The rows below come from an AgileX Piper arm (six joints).
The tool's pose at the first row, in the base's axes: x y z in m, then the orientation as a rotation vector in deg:
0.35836 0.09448 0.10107 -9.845 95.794 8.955
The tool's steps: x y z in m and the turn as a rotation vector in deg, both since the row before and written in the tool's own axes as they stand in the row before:
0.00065 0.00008 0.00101 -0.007 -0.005 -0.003
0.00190 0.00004 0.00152 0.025 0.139 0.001
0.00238 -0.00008 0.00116 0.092 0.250 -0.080
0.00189 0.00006 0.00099 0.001 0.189 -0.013
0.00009 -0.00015 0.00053 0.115 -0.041 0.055
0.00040 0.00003 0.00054 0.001 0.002 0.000
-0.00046 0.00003 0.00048 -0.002 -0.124 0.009
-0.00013 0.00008 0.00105 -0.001 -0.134 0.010
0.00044 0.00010 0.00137 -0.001 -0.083 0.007
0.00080 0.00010 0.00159 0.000 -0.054 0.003
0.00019 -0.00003 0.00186 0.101 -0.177 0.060
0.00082 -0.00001 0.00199 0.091 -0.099 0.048
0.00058 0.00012 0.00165 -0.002 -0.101 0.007
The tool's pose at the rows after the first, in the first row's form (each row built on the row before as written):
0.35926 0.09475 0.10032 -9.852 95.788 8.959
0.36053 0.09506 0.09827 -9.847 95.928 8.930
0.36142 0.09517 0.09578 -9.870 96.173 8.777
0.36216 0.09538 0.09379 -9.899 96.360 8.754
0.36270 0.09534 0.09364 -9.762 96.331 8.701
0.36317 0.09547 0.09318 -9.761 96.333 8.700
0.36368 0.09561 0.09358 -9.742 96.210 8.716
0.36470 0.09590 0.09359 -9.721 96.078 8.733
0.36597 0.09626 0.09300 -9.708 95.996 8.744
0.36741 0.09666 0.09203 -9.700 95.943 8.750
0.36921 0.09700 0.09164 -9.556 95.778 8.721
0.37107 0.09737 0.09061 -9.438 95.689 8.687
0.37259 0.09780 0.08986 -9.424 95.589 8.700

